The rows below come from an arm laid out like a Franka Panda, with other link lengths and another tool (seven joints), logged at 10 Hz.
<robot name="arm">
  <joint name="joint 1" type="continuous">
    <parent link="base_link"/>
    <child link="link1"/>
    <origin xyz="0 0 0.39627" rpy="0 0 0"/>
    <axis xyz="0 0 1"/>
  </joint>
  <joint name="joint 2" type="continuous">
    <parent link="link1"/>
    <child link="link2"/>
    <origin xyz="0 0 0" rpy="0 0 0"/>
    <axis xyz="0 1 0"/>
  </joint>
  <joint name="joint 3" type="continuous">
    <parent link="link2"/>
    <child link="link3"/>
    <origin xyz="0 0 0.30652" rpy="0 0 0"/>
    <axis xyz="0 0 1"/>
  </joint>
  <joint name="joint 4" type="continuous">
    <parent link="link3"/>
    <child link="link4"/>
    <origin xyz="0.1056 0 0" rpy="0 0 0"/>
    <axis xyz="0 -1 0"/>
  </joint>
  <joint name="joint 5" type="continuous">
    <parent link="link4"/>
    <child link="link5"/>
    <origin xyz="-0.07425 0 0.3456" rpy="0 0 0"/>
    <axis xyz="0 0 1"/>
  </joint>
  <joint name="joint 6" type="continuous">
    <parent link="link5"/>
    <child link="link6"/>
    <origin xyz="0 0 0" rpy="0 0 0"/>
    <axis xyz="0 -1 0"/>
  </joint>
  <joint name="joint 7" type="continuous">
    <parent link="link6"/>
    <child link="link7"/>
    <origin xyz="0.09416 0 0" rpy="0 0 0"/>
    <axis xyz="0 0 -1"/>
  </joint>
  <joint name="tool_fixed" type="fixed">
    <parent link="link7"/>
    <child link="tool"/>
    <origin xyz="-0.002 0.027 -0.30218" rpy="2.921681 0 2.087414"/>
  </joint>
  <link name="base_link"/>
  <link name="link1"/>
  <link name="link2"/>
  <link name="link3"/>
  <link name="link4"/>
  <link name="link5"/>
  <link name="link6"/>
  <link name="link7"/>
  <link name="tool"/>
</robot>
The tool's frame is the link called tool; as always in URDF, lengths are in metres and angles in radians. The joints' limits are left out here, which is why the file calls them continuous.
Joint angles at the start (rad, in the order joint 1, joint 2, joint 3, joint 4, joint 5, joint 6, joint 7):
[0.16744 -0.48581 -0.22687 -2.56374 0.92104 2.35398 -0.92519]
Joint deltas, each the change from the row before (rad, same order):
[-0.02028 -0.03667 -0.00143 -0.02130 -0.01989 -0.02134 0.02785]
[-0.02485 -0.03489 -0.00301 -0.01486 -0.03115 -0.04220 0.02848]
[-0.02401 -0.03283 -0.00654 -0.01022 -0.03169 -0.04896 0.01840]
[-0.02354 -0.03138 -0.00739 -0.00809 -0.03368 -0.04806 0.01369]
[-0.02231 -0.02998 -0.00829 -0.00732 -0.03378 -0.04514 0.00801]
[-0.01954 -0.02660 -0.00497 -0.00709 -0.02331 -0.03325 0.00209]
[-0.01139 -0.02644 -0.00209 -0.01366 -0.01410 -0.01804 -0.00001]
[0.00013 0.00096 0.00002 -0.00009 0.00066 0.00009 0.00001]
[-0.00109 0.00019 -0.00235 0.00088 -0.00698 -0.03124 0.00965]
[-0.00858 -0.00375 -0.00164 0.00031 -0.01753 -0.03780 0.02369]
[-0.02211 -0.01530 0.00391 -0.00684 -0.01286 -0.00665 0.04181]
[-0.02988 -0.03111 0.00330 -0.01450 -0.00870 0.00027 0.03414]
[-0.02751 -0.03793 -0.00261 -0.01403 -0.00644 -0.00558 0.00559]
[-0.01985 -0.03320 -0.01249 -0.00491 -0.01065 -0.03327 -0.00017]
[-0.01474 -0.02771 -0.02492 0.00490 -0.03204 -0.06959 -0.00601]
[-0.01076 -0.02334 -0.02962 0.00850 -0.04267 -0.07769 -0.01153]
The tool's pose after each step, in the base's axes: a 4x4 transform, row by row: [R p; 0 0 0 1], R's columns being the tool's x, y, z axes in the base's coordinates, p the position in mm. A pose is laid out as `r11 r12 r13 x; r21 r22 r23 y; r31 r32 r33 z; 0 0 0 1`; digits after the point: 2 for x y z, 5 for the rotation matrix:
-0.73825 0.42252 0.52580 470.76; 0.65720 0.27503 0.70174 115.87; 0.15189 0.86362 -0.48073 422.62; 0 0 0 1
-0.73619 0.43955 0.51461 457.57; 0.65445 0.26866 0.70676 111.03; 0.17240 0.85710 -0.48545 426.20; 0 0 0 1
-0.74011 0.45071 0.49910 443.84; 0.64551 0.26801 0.71519 106.27; 0.18858 0.85149 -0.48929 430.14; 0 0 0 1
-0.74566 0.45872 0.48329 430.21; 0.63582 0.27287 0.72199 100.85; 0.19932 0.84565 -0.49513 433.52; 0 0 0 1
-0.75251 0.46330 0.46806 416.84; 0.62588 0.28190 0.72719 94.95; 0.20496 0.84017 -0.50211 436.07; 0 0 0 1
-0.75814 0.46268 0.45951 406.29; 0.61900 0.28902 0.73028 90.14; 0.20508 0.83809 -0.50552 438.75; 0 0 0 1
-0.76327 0.45920 0.45449 397.18; 0.61345 0.29433 0.73284 88.57; 0.20275 0.83815 -0.50635 439.83; 0 0 0 1
-0.76298 0.46003 0.45413 397.27; 0.61345 0.29379 0.73305 88.70; 0.20380 0.83789 -0.50636 439.52; 0 0 0 1
-0.76738 0.47569 0.42994 389.92; 0.59921 0.29341 0.74488 92.70; 0.22819 0.82923 -0.51020 437.81; 0 0 0 1
-0.76345 0.50264 0.40558 380.53; 0.59170 0.29260 0.75118 93.94; 0.25890 0.81347 -0.52081 435.52; 0 0 0 1
-0.73427 0.53301 0.42041 378.01; 0.61924 0.27210 0.73655 87.49; 0.27819 0.80116 -0.52986 435.93; 0 0 0 1
-0.70347 0.54986 0.45031 375.28; 0.65140 0.24542 0.71794 78.27; 0.28426 0.79839 -0.53083 439.48; 0 0 0 1
-0.69192 0.54235 0.47655 370.41; 0.66824 0.23122 0.70710 69.72; 0.27331 0.80771 -0.52240 445.69; 0 0 0 1
-0.69425 0.53582 0.48054 360.61; 0.66543 0.22344 0.71223 65.06; 0.27426 0.81423 -0.51167 452.75; 0 0 0 1
-0.71256 0.53591 0.45284 342.39; 0.64096 0.23470 0.73081 61.75; 0.28537 0.81100 -0.51073 457.15; 0 0 0 1
-0.73573 0.53670 0.41310 321.20; 0.60899 0.25735 0.75027 57.72; 0.29636 0.80357 -0.51619 458.99; 0 0 0 1

